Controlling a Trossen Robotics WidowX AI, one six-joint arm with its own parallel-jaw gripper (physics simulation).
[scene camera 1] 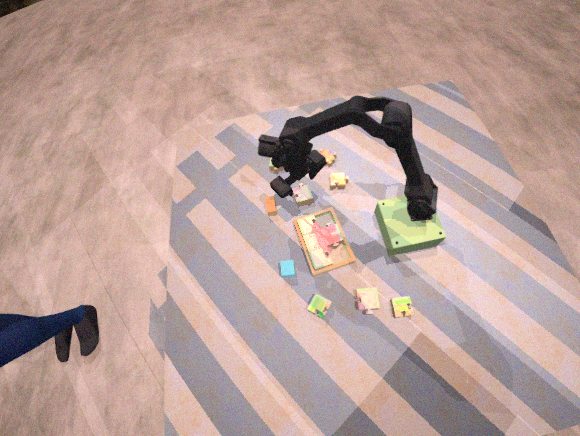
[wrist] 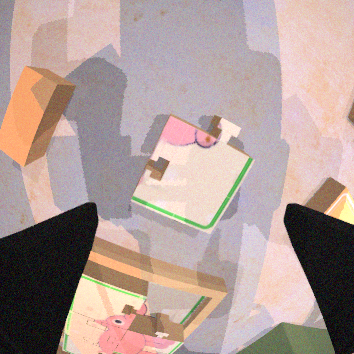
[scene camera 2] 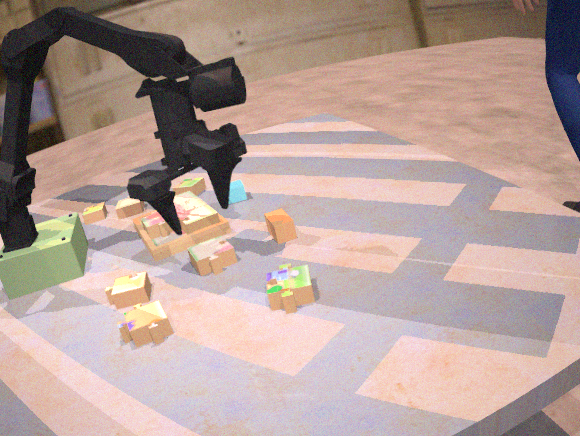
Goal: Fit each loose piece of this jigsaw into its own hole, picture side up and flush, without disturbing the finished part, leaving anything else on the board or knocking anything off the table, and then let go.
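Note:
My gripper is open and empty, its fingertips above the table near a loose jigsaw piece. That piece, cream with a pink snout and green edge line, lies picture side up outside the wooden board, close to its end. The finished pig part sits in the board, with an open corner hole beside it. Another cream and pink piece lies picture side up beyond the board's other end.
Around the board are an orange block, a cyan block, a green piece, a yellow-green piece and a yellow piece. The arm stands on a green base.

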